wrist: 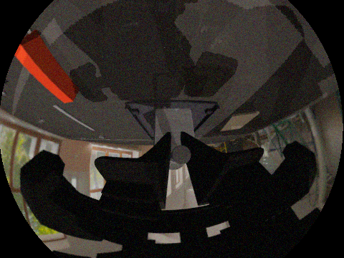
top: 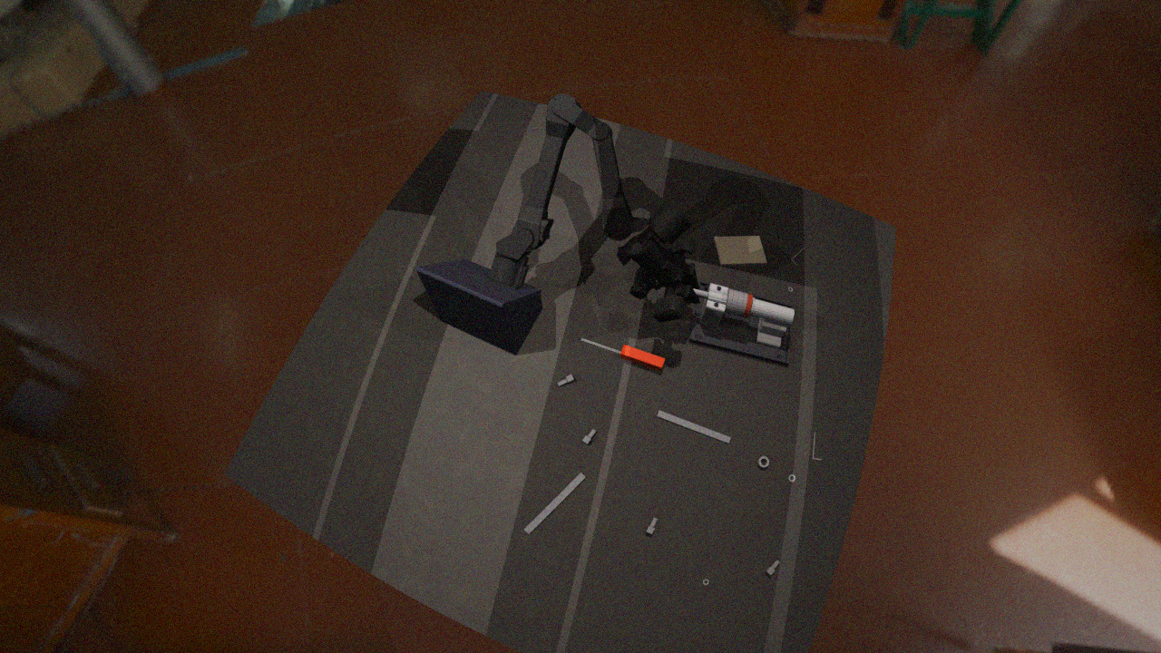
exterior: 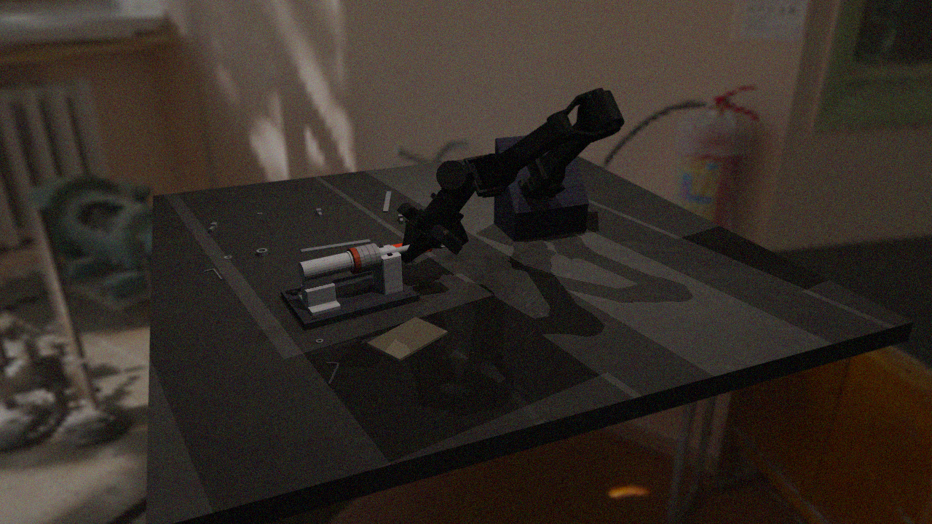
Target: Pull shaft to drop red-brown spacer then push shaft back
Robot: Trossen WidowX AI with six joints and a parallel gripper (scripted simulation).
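The red-brown spacer lies 100 mm ahead of my gripper tip and 20 mm above it. Also, from my gripper tip: beige card (200 mm to the left, 80 mm ahead, 50 mm below); then pale shaft (40 mm ahead, 20 mm above).
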